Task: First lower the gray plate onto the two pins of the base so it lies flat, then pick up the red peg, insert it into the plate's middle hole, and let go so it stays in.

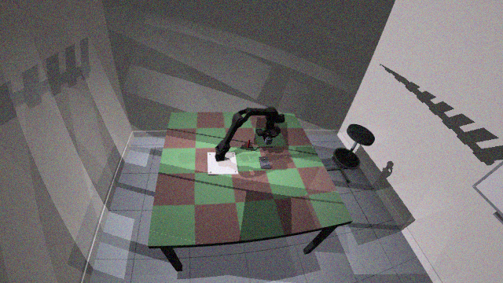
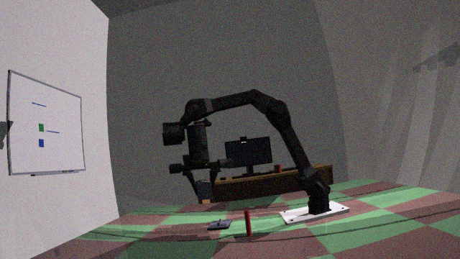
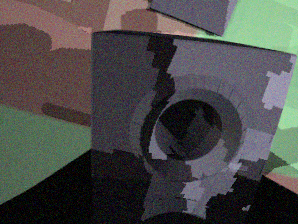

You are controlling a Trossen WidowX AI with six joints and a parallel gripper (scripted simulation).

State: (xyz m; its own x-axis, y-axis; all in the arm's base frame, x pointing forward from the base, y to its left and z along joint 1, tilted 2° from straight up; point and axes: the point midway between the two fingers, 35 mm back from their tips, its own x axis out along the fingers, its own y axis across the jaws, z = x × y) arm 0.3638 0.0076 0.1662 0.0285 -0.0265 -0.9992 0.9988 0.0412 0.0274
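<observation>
Right now my gripper tip is 4 cm past the base, 12 cm to the left of it and 12 cm above it. From my gripper tip the other things lie so: gray plate (3 cm above); then red peg (11 cm behind, 8 cm to the left, 9 cm below).
</observation>
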